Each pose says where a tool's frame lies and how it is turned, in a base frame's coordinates. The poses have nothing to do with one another.
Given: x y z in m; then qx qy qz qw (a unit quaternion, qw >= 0).
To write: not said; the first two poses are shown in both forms.
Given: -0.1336, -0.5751, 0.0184, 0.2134, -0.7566, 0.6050, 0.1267
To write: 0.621, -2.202, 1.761, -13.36, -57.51, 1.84
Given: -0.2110, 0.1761, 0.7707, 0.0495, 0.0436, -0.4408, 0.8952
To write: 0.103, 0.090, -0.914, -21.10, 17.61, 77.07
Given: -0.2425, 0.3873, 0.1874, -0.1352, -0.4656, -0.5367, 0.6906
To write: -0.302, -1.041, -1.200, -24.25, 38.73, 18.74
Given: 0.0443, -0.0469, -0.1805, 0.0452, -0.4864, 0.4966, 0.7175
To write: 0.100, -1.076, 1.099, 4.43, -4.69, -18.05
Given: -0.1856, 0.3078, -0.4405, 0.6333, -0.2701, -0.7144, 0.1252
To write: 1.845, -0.787, -2.081, -18.56, 30.78, -44.05
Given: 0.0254, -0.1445, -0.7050, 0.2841, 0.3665, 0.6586, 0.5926
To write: 0.661, 0.852, 1.531, 2.54, -14.45, -70.50
